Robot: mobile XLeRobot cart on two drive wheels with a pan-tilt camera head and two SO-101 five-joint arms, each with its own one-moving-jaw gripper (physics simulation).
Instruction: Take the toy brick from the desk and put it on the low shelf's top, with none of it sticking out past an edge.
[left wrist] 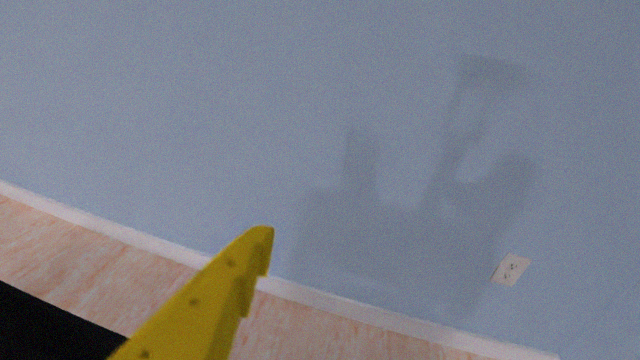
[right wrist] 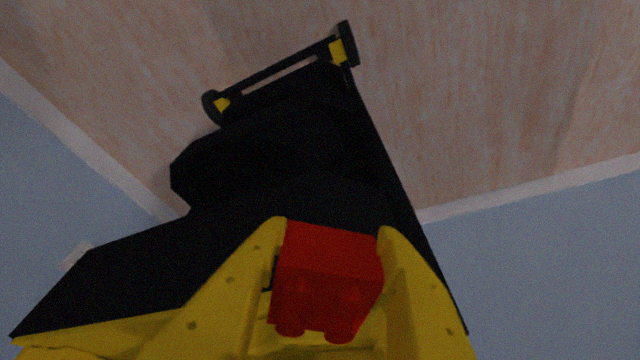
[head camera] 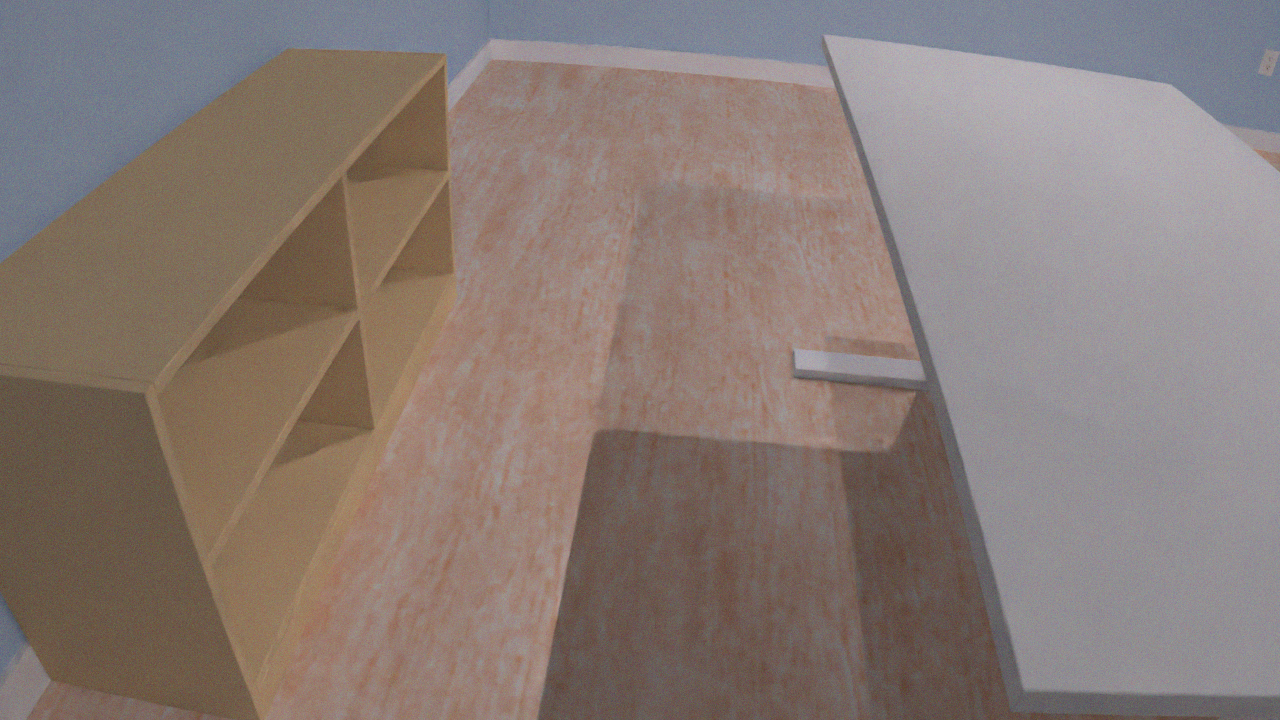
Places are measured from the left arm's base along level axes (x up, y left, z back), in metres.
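Where they show: left hand at its tool point: (left wrist: 271,245); right hand at its tool point: (right wrist: 285,231).
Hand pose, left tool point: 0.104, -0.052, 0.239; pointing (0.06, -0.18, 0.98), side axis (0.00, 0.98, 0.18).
Note:
After its pixels a point has its place, as x, y, z.
A red toy brick (right wrist: 327,275) @(0.018, -0.334, -0.108) with studs shows in the right wrist view, pressed on both sides by the yellow jaws of my right gripper (right wrist: 332,231) @(0.005, -0.323, -0.116). The right gripper is shut on it, above the black cart. The brick and both grippers do not show in the head view. In the left wrist view one notched yellow jaw shows, so my left gripper is fully open; its moving jaw is out of the picture. The low shelf (head camera: 205,170) @(-0.165, 0.565, -1.289) stands at the left of the head view, its tan top in sight. The white desk (head camera: 1092,358) @(-0.055, -0.590, -0.773) is at the right.
A grey-white bar (head camera: 857,367) sticks out from under the desk's left edge, low over the floor. A wood floor (head camera: 501,402) @(-0.775, 0.149, -1.549) lies between shelf and desk. Blue walls (head camera: 644,26) @(-0.590, -0.001, -3.936) (left wrist: 200,100) @(-0.087, -0.486, 0.847) stand behind; the shelf's long back side is close to one. The black cart body (right wrist: 290,165) @(-0.375, -0.173, 0.075) shows in the right wrist view.

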